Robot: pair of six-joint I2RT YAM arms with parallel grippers.
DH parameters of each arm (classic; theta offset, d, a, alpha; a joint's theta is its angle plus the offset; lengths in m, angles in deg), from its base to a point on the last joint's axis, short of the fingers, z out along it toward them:
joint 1: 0 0.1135 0.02 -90
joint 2: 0 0 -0.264 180
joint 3: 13.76 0 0.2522 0
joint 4: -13.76 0 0.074 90
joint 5: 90 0 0 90
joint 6: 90 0.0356 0 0
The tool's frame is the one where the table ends.
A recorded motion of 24 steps. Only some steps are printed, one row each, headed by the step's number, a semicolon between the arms.
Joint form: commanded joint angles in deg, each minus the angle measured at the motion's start. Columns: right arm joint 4, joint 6, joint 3, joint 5, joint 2, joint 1; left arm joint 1, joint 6, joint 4, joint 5, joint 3, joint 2.
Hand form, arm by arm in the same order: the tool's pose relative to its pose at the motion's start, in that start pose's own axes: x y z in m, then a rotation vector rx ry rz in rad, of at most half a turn. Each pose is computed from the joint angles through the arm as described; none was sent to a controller.
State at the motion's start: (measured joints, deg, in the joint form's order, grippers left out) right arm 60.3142 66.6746 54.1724 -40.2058 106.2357 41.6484; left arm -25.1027 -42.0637 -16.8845 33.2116 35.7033 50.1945
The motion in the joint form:
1: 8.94 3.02 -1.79 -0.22 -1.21 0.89; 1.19 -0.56 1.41 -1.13 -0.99 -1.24
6: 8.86 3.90 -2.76 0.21 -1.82 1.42; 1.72 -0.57 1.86 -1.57 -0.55 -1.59
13: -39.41 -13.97 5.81 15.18 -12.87 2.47; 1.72 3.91 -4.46 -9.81 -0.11 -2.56
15: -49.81 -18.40 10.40 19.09 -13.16 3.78; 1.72 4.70 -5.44 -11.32 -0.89 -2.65
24: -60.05 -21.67 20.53 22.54 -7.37 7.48; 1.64 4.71 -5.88 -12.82 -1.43 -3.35
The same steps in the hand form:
1: 0.0032 0.0180 -0.0026 -0.1123 -0.0245 -0.0392; -0.0010 0.0030 -0.0039 -0.0075 -0.0476 -0.0030
6: 0.0080 0.0193 -0.0034 -0.1091 -0.0206 -0.0170; -0.0041 0.0008 -0.0068 -0.0053 -0.0735 0.0046
13: -0.0068 0.0472 -0.0019 0.3741 -0.0343 -0.0469; 0.0004 0.0080 -0.0111 -0.1653 -0.1088 0.0372
15: -0.0085 0.0573 0.0054 0.4749 -0.0061 -0.0858; 0.0038 0.0133 -0.0101 -0.2028 -0.1042 0.0373
24: -0.0056 0.0605 0.0409 0.5540 0.0721 -0.1125; 0.0061 0.0153 -0.0112 -0.2254 -0.1161 0.0364

